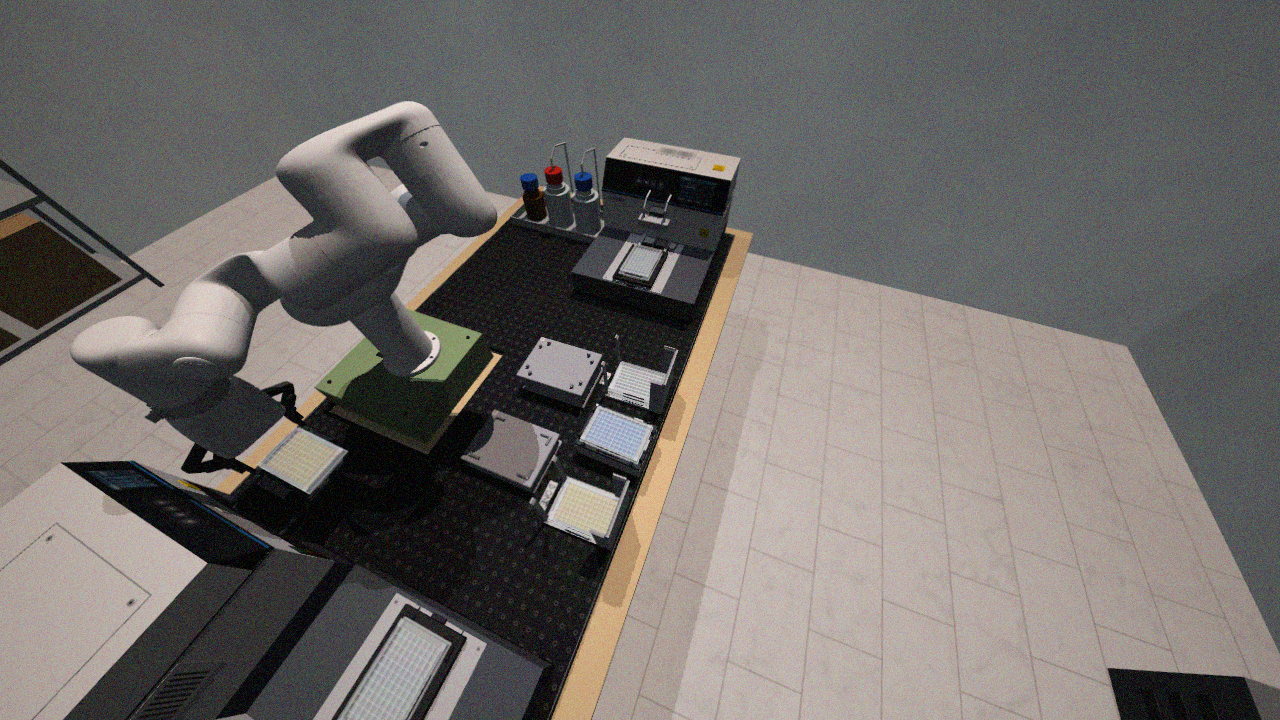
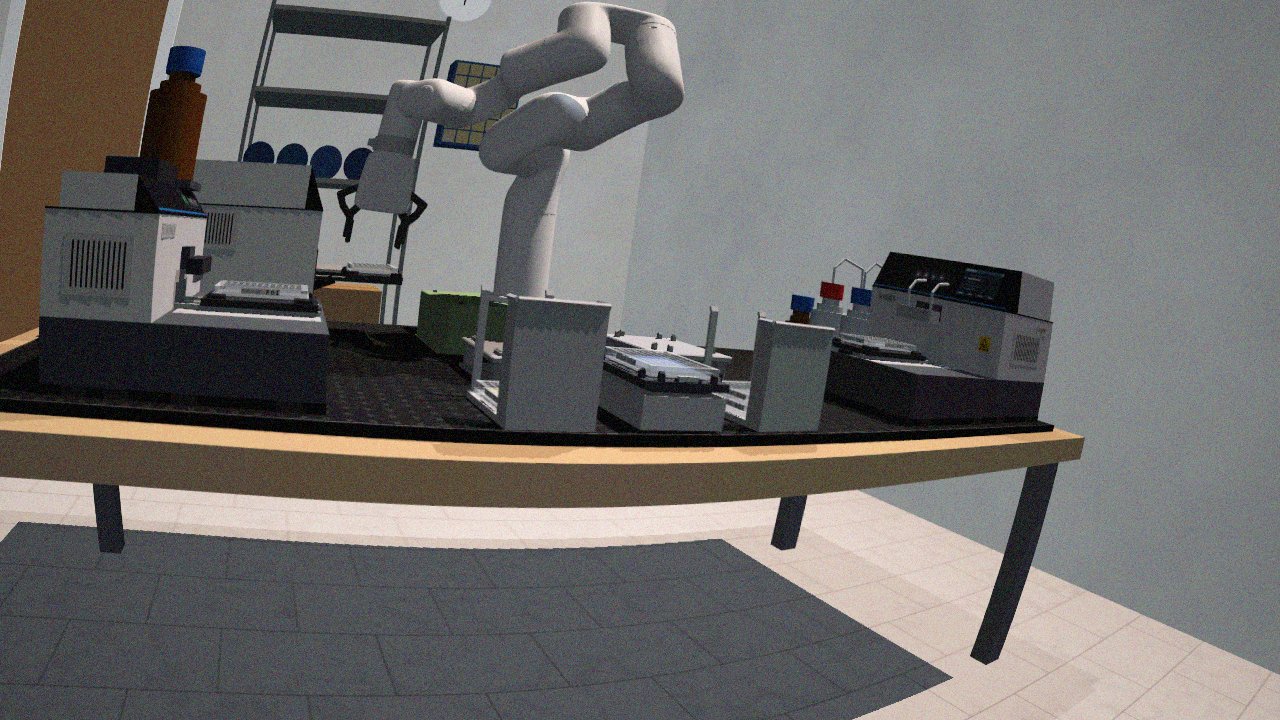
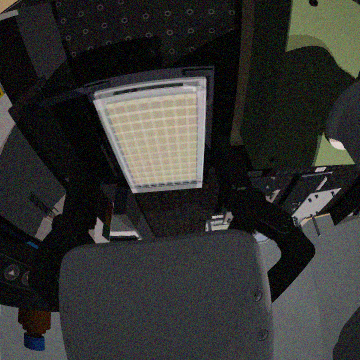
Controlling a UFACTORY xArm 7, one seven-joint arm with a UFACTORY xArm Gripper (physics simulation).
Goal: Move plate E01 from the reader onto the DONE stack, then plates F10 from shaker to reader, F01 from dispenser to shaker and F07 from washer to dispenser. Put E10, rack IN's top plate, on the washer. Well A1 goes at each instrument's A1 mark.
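Where they show: gripper, between the fingertips: [image 1: 275, 445] [image 2: 371, 245] [image 3: 150, 159]; arm's base, origin of its link: [image 1: 413, 354] [image 3: 355, 115].
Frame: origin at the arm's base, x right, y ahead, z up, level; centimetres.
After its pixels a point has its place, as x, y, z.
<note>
My gripper [image 1: 275, 442] @[28.4, -3.0, 7.7] [image 2: 374, 241] @[28.4, -3.0, 7.7] [image 3: 150, 159] @[28.4, -3.0, 7.7] is open and empty, low above the reader's extended tray. A pale yellow plate, E01 by its place [image 1: 302, 459] @[28.6, -0.2, 3.9] [image 2: 371, 268] @[29.4, 5.8, 4.2] [image 3: 155, 140] @[28.3, -1.7, 4.4], lies flat on that tray. A blue plate [image 1: 617, 436] @[4.5, 52.1, -0.8] [image 2: 662, 362] @[5.0, 54.3, -0.9] sits on the small unit between two racks. A plate marked F01 [image 1: 402, 667] @[47.7, 36.1, 2.9] [image 2: 259, 291] @[49.8, 40.1, 2.6] sits on the dispenser. A pale plate [image 1: 642, 263] @[-44.3, 42.1, 2.8] [image 2: 877, 344] @[-41.0, 45.3, 2.4] sits on the washer. One rack holds a yellow plate [image 1: 586, 508] @[18.4, 50.5, -5.5], the other a whitish plate [image 1: 637, 383] @[-11.6, 51.2, -5.2]. Rack labels and A1 marks are not legible.
The reader's housing [image 1: 71, 582] @[50.4, 1.2, 19.3] [image 2: 259, 232] @[50.5, 14.4, 8.9] stands beside the gripper. The green arm base [image 1: 460, 335] @[-8.1, 7.4, 0.3] [image 2: 447, 317] @[16.0, 9.4, -2.5] is close on the other side. Two low grey platforms [image 1: 562, 367] @[-8.2, 34.0, -1.7] [image 1: 510, 450] @[13.0, 31.7, -3.7] stand behind the racks. Bottles [image 1: 559, 207] @[-65.7, 6.8, 0.5] stand beside the washer [image 1: 671, 192] @[-61.9, 44.8, 14.4].
</note>
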